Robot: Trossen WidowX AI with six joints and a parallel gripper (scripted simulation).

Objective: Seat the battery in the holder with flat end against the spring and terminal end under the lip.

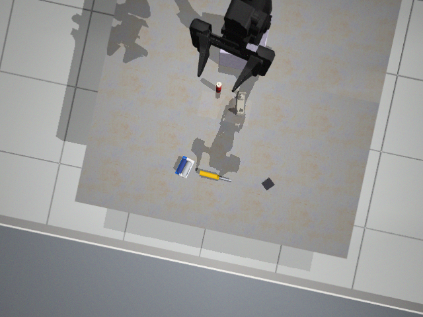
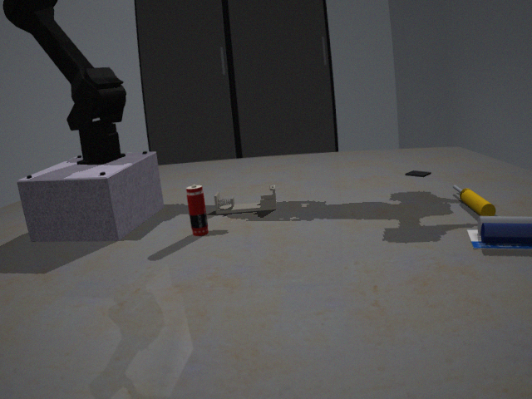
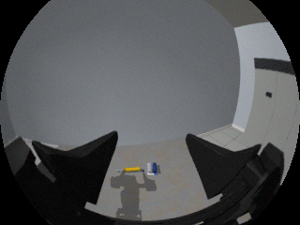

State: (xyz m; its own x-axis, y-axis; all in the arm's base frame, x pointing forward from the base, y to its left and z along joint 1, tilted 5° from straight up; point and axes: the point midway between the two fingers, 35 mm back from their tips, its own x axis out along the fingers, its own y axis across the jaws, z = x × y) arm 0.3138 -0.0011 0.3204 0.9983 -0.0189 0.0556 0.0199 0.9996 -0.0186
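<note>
The battery is 370 mm below my gripper tip, 150 mm behind it and 40 mm to the right of it. Round my gripper tip: yellow-handled screwdriver 390 mm below, 220 mm ahead, 120 mm to the left; then white card 390 mm below, 240 mm ahead, 40 mm to the right.
</note>
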